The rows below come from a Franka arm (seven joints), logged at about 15 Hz.
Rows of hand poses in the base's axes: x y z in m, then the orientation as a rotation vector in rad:
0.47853 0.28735 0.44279 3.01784 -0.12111 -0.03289
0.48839 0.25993 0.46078 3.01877 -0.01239 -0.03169
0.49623 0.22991 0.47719 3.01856 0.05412 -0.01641
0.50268 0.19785 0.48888 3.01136 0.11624 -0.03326
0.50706 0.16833 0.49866 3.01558 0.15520 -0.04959
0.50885 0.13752 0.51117 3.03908 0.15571 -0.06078
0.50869 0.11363 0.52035 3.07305 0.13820 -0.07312
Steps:
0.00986 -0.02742 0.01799 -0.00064 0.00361 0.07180
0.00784 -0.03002 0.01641 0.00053 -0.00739 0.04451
0.00645 -0.03206 0.01169 -0.00536 0.01359 0.04049
0.00438 -0.02952 0.00978 0.00597 0.01261 0.02482
0.00179 -0.03081 0.01251 0.02328 0.00826 -0.00128
-0.00016 -0.02389 0.00918 0.03269 0.00865 -0.01351

